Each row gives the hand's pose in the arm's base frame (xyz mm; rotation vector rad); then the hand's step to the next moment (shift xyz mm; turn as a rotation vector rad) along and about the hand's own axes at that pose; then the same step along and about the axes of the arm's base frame.
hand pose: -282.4 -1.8 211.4 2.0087 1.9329 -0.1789
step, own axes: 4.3 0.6 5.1 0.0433 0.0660 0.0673
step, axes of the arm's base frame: 1.6 2.4 -6.1 0.0778 0.0178 -0.0663
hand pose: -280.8 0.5 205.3 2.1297 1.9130 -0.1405
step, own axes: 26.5 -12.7 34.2 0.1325 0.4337 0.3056
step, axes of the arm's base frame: -5.6 17.4 -41.2 0.4775 0.0076 -0.2664
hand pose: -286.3 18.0 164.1 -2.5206 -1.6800 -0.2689
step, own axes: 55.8 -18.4 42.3 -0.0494 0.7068 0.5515
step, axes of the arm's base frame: 7.8 65.2 -30.4 0.6834 -0.2180 -0.5400
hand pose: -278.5 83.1 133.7 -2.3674 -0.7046 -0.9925
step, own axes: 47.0 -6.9 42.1 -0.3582 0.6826 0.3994
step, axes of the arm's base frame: 45.4 43.1 10.4 0.4050 -0.3745 -0.6704
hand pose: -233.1 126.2 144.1 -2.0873 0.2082 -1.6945
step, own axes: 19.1 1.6 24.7 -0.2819 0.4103 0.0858
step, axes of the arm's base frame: 28.5 -2.8 12.6 0.0797 -0.2367 -0.4391
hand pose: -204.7 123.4 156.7 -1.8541 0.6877 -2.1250
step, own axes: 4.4 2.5 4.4 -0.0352 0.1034 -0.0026
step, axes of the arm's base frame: 3.3 -5.1 3.0 -0.0096 -0.0719 -0.0817
